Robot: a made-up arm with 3 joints. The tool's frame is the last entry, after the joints. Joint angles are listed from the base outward. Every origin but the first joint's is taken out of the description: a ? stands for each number. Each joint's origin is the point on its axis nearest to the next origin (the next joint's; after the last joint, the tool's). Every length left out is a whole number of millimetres.
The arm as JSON. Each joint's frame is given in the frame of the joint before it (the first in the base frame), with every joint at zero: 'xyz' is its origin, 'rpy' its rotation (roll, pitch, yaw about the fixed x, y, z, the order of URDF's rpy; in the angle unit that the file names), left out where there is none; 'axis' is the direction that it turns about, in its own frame. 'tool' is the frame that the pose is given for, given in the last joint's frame.
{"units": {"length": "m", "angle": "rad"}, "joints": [
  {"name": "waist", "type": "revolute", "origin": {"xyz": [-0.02, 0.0, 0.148], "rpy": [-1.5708, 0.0, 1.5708]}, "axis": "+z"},
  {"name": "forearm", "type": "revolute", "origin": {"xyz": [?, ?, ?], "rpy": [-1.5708, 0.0, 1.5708]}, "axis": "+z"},
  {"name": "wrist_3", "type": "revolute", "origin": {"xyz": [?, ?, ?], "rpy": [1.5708, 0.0, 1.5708]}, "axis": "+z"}
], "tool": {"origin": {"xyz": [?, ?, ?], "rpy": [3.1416, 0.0, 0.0]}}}
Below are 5 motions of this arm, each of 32 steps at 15 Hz.
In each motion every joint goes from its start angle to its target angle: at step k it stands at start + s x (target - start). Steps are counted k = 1, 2, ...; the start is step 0. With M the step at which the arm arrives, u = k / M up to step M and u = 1 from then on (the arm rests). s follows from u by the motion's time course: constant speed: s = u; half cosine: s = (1 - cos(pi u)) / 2; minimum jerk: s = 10 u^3 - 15 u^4 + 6 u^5.
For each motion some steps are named. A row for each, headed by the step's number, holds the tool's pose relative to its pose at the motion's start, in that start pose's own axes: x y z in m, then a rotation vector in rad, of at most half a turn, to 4 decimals.
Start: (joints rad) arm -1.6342 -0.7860 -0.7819
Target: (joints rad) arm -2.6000 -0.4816 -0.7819
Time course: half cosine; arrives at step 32
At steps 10, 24, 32:
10: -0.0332 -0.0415 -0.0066 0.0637 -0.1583 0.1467
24: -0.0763 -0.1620 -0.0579 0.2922 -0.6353 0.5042
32: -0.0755 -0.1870 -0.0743 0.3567 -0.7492 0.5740

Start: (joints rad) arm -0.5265 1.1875 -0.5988
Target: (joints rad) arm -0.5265 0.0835 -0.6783
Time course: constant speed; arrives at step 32
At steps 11, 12, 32:
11: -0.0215 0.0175 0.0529 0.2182 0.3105 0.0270
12: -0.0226 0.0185 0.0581 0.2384 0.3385 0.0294
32: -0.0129 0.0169 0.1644 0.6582 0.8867 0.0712

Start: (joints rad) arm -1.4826 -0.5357 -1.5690
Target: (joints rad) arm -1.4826 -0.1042 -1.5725
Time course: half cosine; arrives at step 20
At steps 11, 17, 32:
11: 0.0002 -0.0289 -0.0315 -0.2495 -0.0002 0.0020
17: 0.0003 -0.0510 -0.0474 -0.4080 -0.0001 0.0033
32: 0.0003 -0.0545 -0.0494 -0.4315 0.0000 0.0034

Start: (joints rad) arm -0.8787 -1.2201 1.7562
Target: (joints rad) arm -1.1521 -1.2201 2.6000
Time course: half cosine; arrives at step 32
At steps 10, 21, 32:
10: 0.0150 -0.0039 0.0001 -0.0058 0.0201 -0.1304
21: 0.0463 -0.0027 0.0005 -0.0331 0.0612 -0.4316
32: 0.0608 0.0037 0.0008 -0.0542 0.0780 -0.5864

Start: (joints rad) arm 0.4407 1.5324 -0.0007
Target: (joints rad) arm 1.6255 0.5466 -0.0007
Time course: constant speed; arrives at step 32
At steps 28, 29, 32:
28: -0.0354 0.0687 0.1506 -0.4824 0.7824 0.9515
29: -0.0364 0.0723 0.1559 -0.5157 0.8040 0.9795
32: -0.0403 0.0839 0.1713 -0.6221 0.8646 1.0597

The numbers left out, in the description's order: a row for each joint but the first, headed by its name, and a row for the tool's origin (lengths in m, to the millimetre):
forearm: 0.045 -0.24 0.0
wrist_3: 0.1 -0.208 0.0
tool: 0.055 0.068 0.0

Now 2 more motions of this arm.
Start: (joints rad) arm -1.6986 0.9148 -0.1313
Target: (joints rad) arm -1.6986 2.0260 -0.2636
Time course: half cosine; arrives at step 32
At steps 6, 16, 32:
6: 0.0106 -0.0007 -0.0130 -0.0128 -0.0928 0.0111
16: 0.0777 -0.0059 -0.0592 -0.0909 -0.5482 0.0644
32: 0.1730 -0.0139 -0.0673 -0.2181 -1.0903 0.1184

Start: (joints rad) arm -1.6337 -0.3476 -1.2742
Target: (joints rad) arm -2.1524 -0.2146 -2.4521
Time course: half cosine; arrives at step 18
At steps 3, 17, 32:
3: -0.0011 0.0027 0.0015 -0.0003 -0.0339 0.0906
17: -0.0748 0.0592 0.0123 -0.2837 -0.4700 1.2848
32: -0.0759 0.0596 0.0121 -0.2882 -0.4729 1.2940

